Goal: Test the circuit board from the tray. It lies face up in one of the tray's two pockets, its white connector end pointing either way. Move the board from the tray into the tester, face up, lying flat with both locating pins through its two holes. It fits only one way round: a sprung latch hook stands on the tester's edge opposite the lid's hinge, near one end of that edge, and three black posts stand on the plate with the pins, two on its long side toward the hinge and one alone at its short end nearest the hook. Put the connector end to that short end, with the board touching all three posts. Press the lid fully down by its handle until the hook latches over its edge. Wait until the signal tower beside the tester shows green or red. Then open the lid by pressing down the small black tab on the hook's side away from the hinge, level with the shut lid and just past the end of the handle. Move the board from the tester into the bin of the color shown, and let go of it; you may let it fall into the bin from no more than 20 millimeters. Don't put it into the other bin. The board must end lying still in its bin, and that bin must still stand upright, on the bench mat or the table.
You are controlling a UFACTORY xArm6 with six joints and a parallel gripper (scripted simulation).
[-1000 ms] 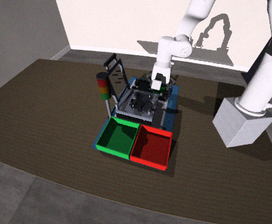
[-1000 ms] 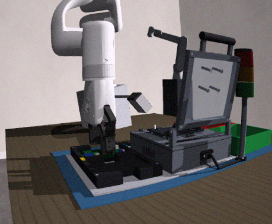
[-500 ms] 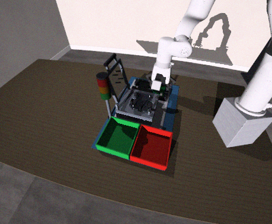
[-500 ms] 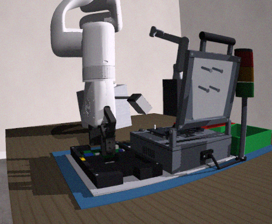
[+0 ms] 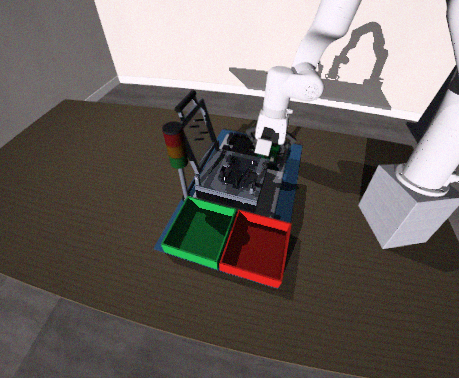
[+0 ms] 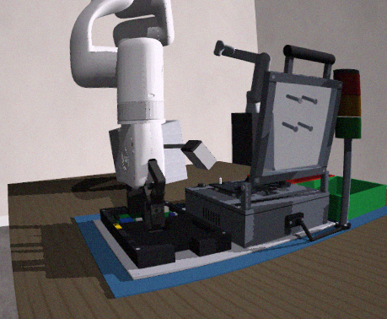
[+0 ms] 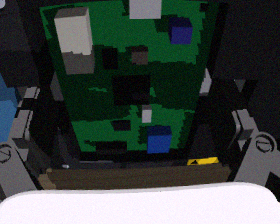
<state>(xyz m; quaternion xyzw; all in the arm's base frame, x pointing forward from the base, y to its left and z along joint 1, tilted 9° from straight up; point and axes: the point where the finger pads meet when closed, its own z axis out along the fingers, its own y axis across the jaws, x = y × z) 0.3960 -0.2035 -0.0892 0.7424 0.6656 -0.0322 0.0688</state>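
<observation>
The green circuit board is right at my hand. The rest, counted from my hand: clear lid: 200 mm ahead, 160 mm above, 150 mm to the left; plate: 170 mm to the left, 80 mm ahead, 50 mm above; red bin: 370 mm to the left, 10 mm below.
</observation>
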